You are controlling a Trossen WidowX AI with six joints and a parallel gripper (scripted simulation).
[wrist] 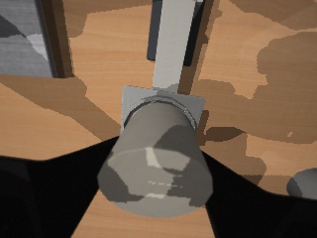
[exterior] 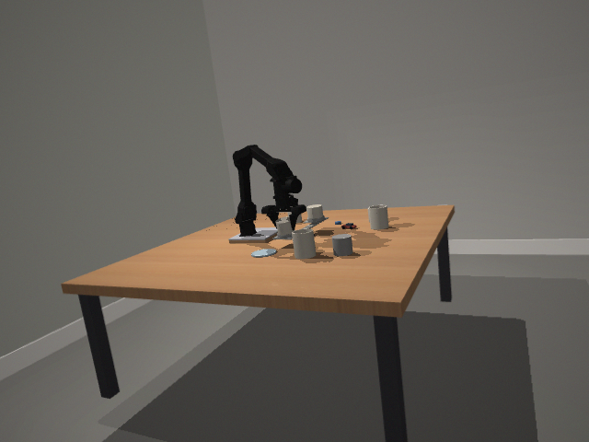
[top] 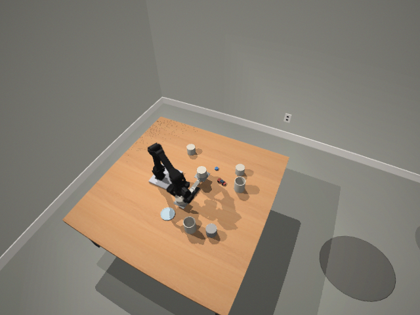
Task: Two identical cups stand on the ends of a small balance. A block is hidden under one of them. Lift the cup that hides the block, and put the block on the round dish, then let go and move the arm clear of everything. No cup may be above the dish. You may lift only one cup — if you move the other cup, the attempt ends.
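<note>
My gripper tip is 10 mm to the right of the grey block and 10 mm above it. From my gripper tip the other things lie so: balance: 20 mm ahead, 140 mm to the left, 50 mm below; round dish: 60 mm behind, 100 mm to the right, 70 mm below; red toy car: 180 mm ahead, 290 mm to the left, 60 mm below.
</note>
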